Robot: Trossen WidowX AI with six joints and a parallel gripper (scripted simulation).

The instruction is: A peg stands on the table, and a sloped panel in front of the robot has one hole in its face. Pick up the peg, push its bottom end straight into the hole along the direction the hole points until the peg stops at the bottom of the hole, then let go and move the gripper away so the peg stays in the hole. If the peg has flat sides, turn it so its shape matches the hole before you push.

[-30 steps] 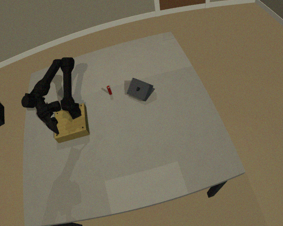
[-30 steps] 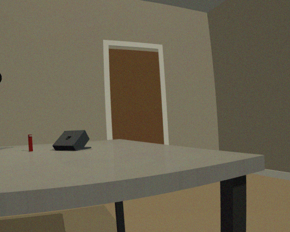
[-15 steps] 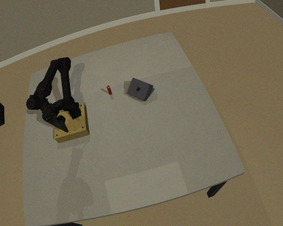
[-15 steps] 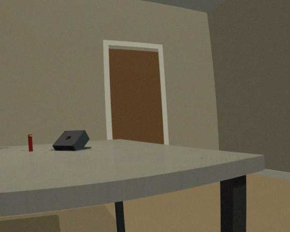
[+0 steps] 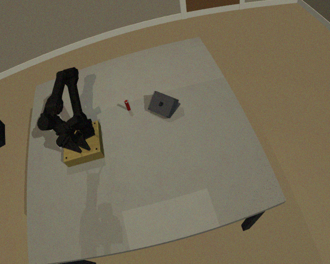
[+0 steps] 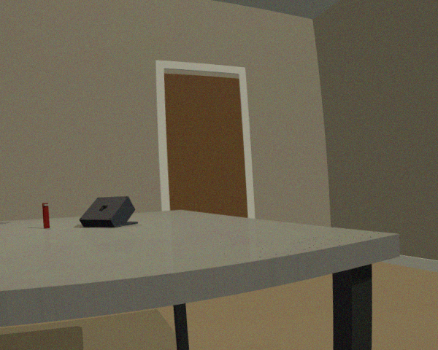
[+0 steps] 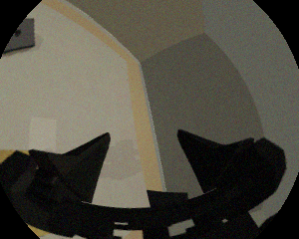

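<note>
My gripper tip is 250 mm short of the peg, 360 mm to the right of it and 240 mm above it. Round my gripper tip: sloped panel: 430 mm ahead, 260 mm to the left, 260 mm below.
</note>
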